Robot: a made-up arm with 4 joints.
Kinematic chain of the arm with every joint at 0, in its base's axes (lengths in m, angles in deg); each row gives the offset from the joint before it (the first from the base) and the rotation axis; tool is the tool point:
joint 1: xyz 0 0 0.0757 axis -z
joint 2: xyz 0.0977 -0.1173 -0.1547 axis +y
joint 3: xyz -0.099 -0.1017 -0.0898 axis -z
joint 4: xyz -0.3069 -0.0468 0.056 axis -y
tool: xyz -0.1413 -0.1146 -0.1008
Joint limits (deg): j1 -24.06..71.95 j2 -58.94..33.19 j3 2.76..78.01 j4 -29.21..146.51
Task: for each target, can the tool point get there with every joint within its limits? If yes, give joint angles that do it. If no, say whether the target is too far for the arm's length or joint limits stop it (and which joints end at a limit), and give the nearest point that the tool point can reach.
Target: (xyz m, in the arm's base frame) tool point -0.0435 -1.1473 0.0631
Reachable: no: too far | nearest point -0.2722 -0.5142 0.0515 | short by 0.673 m
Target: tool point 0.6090 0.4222 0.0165
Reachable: no: joint limits stop it (at a limit: joint 1, joint 3, joint 4) | nearest point 0.1293 0.3017 0.0270 | short by 0.495 m
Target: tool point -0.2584 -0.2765 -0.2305
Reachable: yes | joints -3.39 4.08 28.52 88.58
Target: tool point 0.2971 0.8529 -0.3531
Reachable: no: too far | nearest point 0.0298 0.3632 -0.2246 | short by 0.573 m
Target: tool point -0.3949 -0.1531 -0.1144
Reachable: yes | joints -8.38 18.98 42.82 37.31
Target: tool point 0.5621 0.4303 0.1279
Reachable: no: joint limits stop it (at a limit: joint 1, joint 2, joint 3, joint 4) | nearest point 0.1347 0.2853 0.0719 | short by 0.455 m
